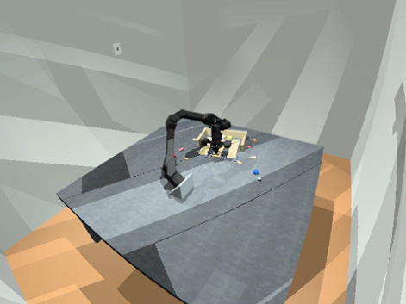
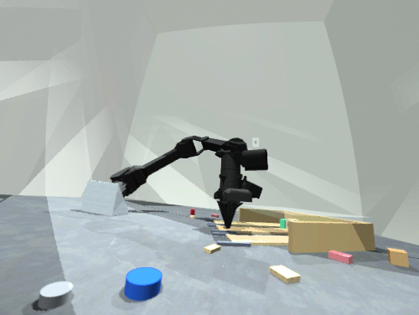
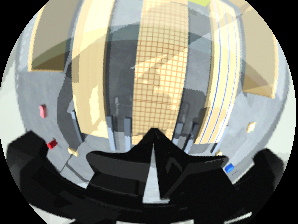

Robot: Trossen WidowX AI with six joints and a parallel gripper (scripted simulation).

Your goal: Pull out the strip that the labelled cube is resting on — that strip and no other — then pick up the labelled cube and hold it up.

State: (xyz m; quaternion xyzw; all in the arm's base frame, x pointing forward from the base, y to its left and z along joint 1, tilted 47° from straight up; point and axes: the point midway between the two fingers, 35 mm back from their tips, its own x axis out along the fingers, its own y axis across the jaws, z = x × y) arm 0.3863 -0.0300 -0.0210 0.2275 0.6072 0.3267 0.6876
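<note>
My gripper tip is 80 mm short of the strip and 110 mm to the right of it. From my gripper tip the other things lie so: blue disc: 90 mm behind, 290 mm to the right; then orange block: 260 mm ahead, 190 mm to the right; then green cube: 190 mm ahead, 80 mm to the left, 10 mm above.
</note>
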